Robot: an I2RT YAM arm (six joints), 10 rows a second.
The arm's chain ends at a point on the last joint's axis. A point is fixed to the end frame.
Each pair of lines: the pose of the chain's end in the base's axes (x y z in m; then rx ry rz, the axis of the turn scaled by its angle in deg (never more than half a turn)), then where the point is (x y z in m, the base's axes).
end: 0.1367 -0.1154 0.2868 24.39 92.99 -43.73
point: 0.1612 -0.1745 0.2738
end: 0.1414 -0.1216 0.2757 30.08 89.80 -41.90
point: 0.1643 -0.1811 0.2614
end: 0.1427 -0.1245 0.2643 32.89 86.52 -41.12
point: 0.1649 -0.1844 0.2507
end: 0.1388 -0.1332 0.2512 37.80 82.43 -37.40
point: 0.1613 -0.1927 0.2363
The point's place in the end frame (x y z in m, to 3 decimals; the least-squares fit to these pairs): 0.016 -0.023 0.059
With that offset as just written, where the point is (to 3 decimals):
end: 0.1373 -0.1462 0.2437 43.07 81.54 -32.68
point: 0.160 -0.204 0.224
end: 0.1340 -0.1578 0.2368 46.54 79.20 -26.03
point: 0.160 -0.213 0.215
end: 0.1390 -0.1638 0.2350 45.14 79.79 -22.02
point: 0.169 -0.217 0.213
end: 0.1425 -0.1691 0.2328 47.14 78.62 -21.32
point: 0.172 -0.223 0.210
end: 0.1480 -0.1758 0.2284 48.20 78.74 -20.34
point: 0.178 -0.229 0.204
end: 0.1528 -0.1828 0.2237 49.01 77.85 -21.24
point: 0.182 -0.236 0.200
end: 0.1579 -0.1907 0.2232 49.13 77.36 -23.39
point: 0.185 -0.246 0.200
